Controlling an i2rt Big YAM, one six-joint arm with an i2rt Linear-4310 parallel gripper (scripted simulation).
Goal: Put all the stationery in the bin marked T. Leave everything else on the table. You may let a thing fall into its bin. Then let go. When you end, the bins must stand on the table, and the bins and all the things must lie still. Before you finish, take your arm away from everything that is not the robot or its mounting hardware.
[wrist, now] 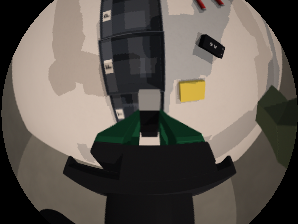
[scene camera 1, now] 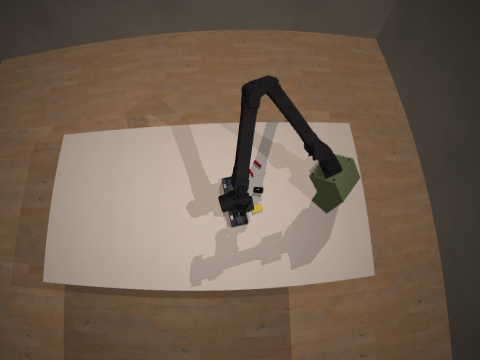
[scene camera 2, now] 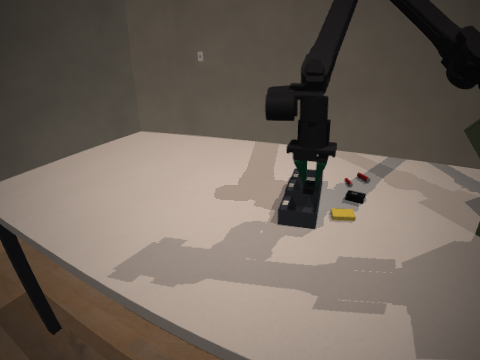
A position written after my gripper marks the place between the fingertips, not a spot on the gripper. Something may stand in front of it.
Observation:
In view: my gripper (scene camera 2: pixel 310 187), a long dark box (scene camera 2: pixel 295 215) and a black item (wrist: pixel 149 99).
My gripper also shows in the wrist view (wrist: pixel 149 113).

